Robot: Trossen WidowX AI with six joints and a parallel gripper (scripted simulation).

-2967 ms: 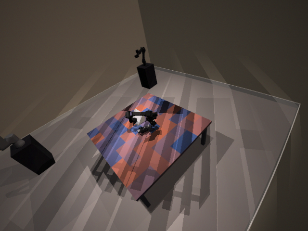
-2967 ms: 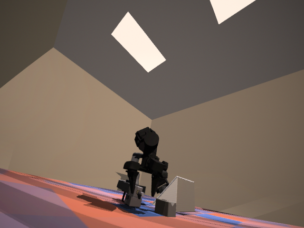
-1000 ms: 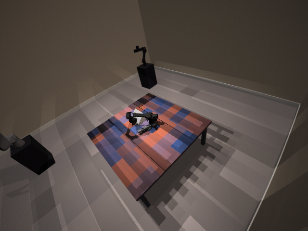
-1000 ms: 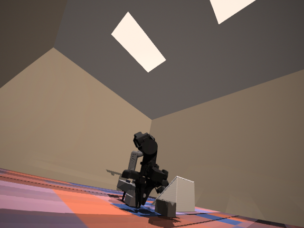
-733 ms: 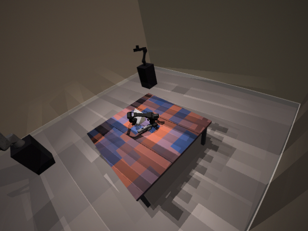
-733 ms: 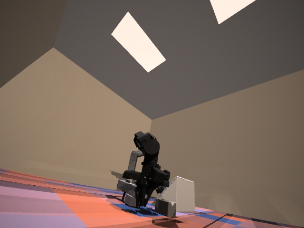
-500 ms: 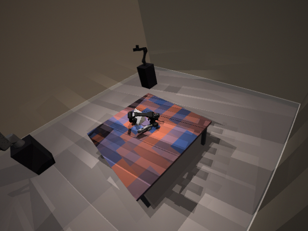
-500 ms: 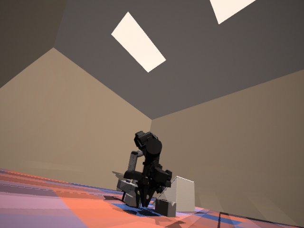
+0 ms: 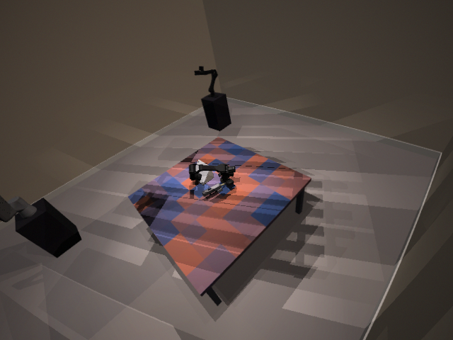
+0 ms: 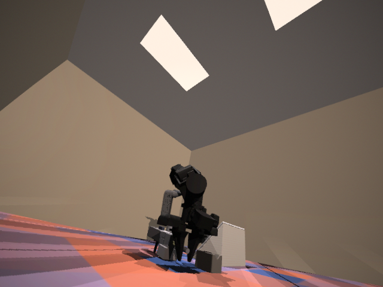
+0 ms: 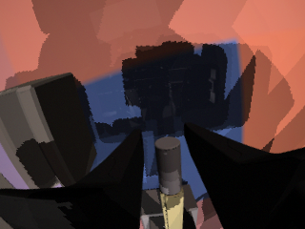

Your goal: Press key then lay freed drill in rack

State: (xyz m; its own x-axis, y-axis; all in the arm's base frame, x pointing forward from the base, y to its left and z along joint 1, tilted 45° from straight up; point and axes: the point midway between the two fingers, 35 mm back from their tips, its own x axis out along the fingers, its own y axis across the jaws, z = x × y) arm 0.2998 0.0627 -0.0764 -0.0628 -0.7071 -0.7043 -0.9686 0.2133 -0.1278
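The drill is 1 cm behind my gripper tip, 5 cm to the right of it and 3 cm above it. Round my gripper tip: small dark part 5 cm behind, 17 cm to the right, 4 cm above; rack 7 cm behind, 3 cm to the left, 1 cm above.
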